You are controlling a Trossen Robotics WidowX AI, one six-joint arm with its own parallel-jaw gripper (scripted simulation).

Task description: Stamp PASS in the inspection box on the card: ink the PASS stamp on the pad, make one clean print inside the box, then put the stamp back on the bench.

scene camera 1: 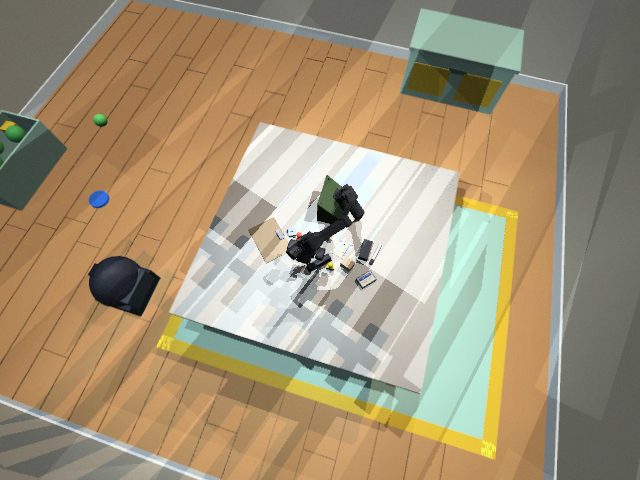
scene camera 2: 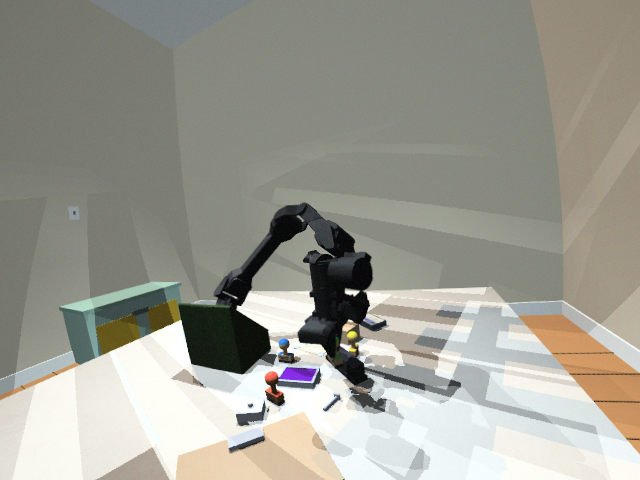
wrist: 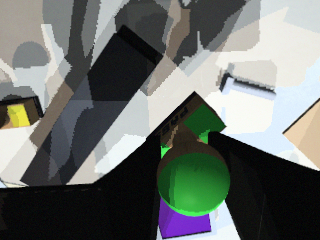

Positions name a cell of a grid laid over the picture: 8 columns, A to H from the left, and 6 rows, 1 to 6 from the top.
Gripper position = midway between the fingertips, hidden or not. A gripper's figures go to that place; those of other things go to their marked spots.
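There's a green stamp (wrist: E5) 0.07 m from the lens. The marked spots on the green stamp and on a black block (wrist: D2) are 0.09 m apart. The gripper (wrist: E4) is 0.11 m from the lens, and the black block is 0.14 m from the lens, so the stamp is nearer to the lens than the black block.
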